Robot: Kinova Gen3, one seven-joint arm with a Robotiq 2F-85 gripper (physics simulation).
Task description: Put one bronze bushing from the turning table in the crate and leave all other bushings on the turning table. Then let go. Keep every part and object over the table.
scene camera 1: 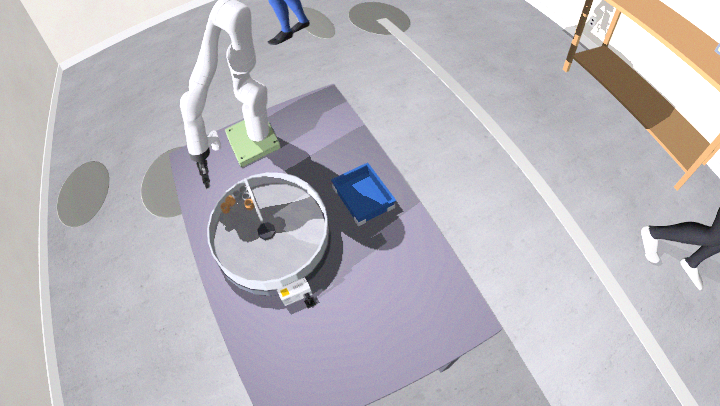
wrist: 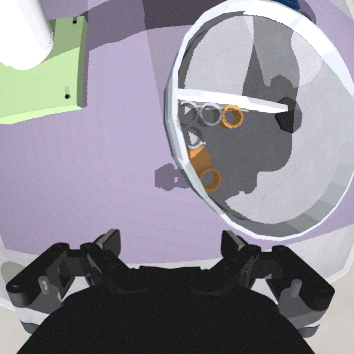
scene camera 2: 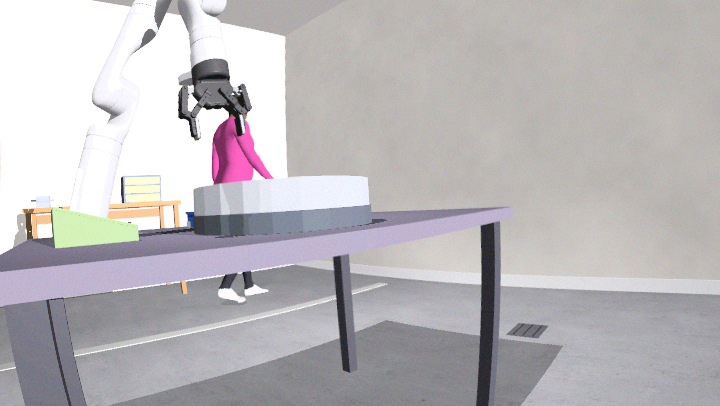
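Pixels of known places: gripper, fingertip midpoint: (scene camera 1: 205, 179) (wrist: 170, 241) (scene camera 2: 220, 137); arm's base, link origin: (scene camera 1: 258, 131) (wrist: 29, 46) (scene camera 2: 88, 216).
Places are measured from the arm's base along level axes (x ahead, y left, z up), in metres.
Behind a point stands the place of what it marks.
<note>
My gripper (scene camera 1: 206, 185) {x 0.232, y -0.263, z 0.126 m} (scene camera 2: 218, 135) {x 0.232, y -0.263, z 0.126 m} (wrist: 170, 241) {x 0.232, y -0.263, z 0.126 m} is open and empty. It hangs high, outside the rim of the turning table (scene camera 1: 252, 283) {x 0.627, y -0.243, z 0.034 m} (scene camera 2: 282, 194) {x 0.340, y -0.304, z 0.016 m} (wrist: 172, 120) {x 0.243, y -0.158, z 0.040 m}, near the table's left edge in scene camera 1. Three bronze bushings are in the turning table: one upright (scene camera 1: 249, 206) {x 0.344, y -0.148, z 0.021 m} (wrist: 224, 121) {x 0.316, y -0.155, z 0.023 m} by the white divider, one lying on its side (wrist: 201, 159) {x 0.282, y -0.206, z 0.030 m} by the wall, one upright (wrist: 218, 181) {x 0.310, y -0.237, z 0.023 m} beside that. Several grey bushings (wrist: 202, 118) {x 0.285, y -0.153, z 0.024 m} are between divider and wall. The blue crate (scene camera 1: 347, 201) {x 0.473, y 0.168, z -0.005 m} stands right of the turning table; no bushing shows in it.
The white divider (scene camera 1: 256, 204) {x 0.367, y -0.122, z 0.046 m} (wrist: 230, 100) {x 0.316, y -0.129, z 0.043 m} runs from the wall to the dark hub (scene camera 1: 266, 230) {x 0.453, y -0.126, z 0.007 m} (wrist: 286, 120) {x 0.443, y -0.139, z 0.006 m}. The green base plate (scene camera 1: 249, 148) {x 0.056, y -0.060, z -0.014 m} (scene camera 2: 90, 232) {x -0.006, y -0.124, z -0.031 m} (wrist: 42, 90) {x 0.038, y -0.090, z -0.009 m} stands behind the turning table. A white control box (scene camera 1: 294, 291) {x 0.696, y -0.130, z 0.004 m} is at its front.
</note>
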